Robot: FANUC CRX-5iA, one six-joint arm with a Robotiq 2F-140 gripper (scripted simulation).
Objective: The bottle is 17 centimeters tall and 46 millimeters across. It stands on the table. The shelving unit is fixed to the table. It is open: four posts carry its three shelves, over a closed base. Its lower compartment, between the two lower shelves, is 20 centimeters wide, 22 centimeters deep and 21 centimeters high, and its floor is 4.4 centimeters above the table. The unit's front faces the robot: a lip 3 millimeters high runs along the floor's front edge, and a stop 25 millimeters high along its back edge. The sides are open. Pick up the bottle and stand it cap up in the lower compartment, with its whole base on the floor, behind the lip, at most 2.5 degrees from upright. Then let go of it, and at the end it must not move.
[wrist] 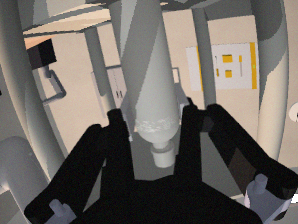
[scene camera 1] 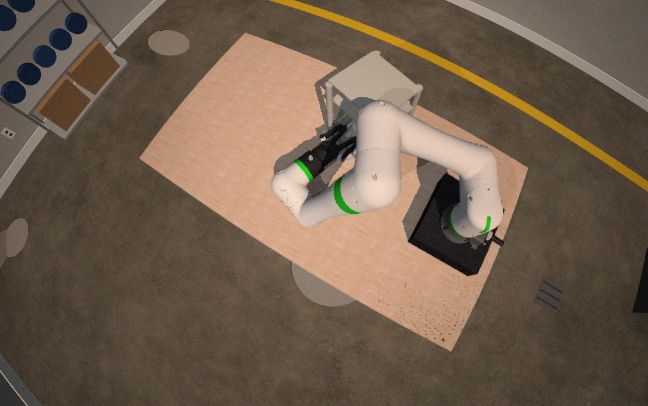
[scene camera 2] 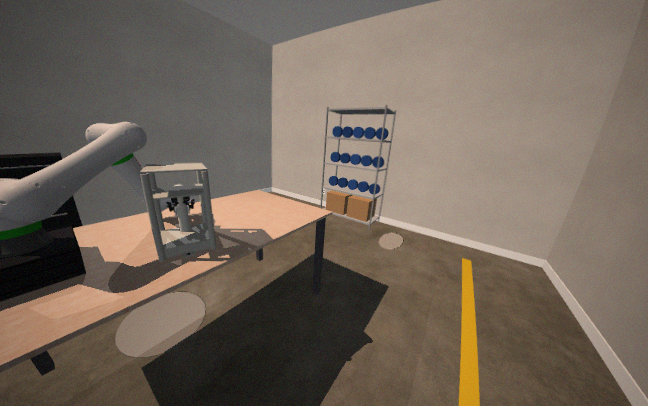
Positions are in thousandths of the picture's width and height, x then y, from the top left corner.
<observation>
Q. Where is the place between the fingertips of my gripper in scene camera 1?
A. At 562, 304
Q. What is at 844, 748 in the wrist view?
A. My gripper.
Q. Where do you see a shelving unit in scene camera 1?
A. At 572, 193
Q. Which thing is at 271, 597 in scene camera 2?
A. A shelving unit.
</observation>
